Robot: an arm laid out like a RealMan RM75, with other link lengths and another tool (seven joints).
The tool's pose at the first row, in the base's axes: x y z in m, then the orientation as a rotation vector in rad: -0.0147, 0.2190, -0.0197, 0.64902, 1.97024, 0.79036
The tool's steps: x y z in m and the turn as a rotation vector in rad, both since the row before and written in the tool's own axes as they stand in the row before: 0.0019, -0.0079, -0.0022, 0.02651, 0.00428, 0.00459; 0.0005, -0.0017, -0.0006, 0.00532, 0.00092, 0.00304; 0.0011, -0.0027, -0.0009, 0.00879, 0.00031, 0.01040; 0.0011, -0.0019, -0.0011, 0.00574, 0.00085, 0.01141; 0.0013, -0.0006, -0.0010, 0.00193, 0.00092, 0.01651; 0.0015, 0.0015, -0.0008, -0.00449, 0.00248, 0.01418; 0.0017, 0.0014, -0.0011, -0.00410, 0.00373, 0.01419; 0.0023, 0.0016, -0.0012, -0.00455, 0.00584, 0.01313; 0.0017, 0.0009, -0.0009, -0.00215, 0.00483, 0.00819; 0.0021, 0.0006, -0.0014, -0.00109, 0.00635, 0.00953; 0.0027, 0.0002, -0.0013, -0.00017, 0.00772, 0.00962; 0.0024, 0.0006, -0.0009, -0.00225, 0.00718, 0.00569
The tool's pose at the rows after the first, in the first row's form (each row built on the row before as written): -0.0186, 0.2145, -0.0257, 0.66819, 1.98674, 0.77016; -0.0196, 0.2136, -0.0270, 0.67423, 1.98967, 0.76738; -0.0213, 0.2124, -0.0292, 0.69014, 1.99231, 0.76539; -0.0231, 0.2117, -0.0307, 0.70520, 1.99362, 0.76713; -0.0247, 0.2120, -0.0314, 0.72337, 1.99186, 0.77551; -0.0258, 0.2139, -0.0307, 0.73497, 1.98858, 0.78936; -0.0273, 0.2158, -0.0300, 0.74647, 1.98652, 0.80349; -0.0291, 0.2182, -0.0294, 0.75604, 1.98624, 0.81852; -0.0305, 0.2198, -0.0291, 0.76208, 1.98745, 0.82789; -0.0326, 0.2214, -0.0290, 0.76973, 1.99025, 0.83787; -0.0349, 0.2232, -0.0295, 0.77763, 1.99471, 0.84779; -0.0367, 0.2251, -0.0297, 0.78035, 1.99840, 0.85711
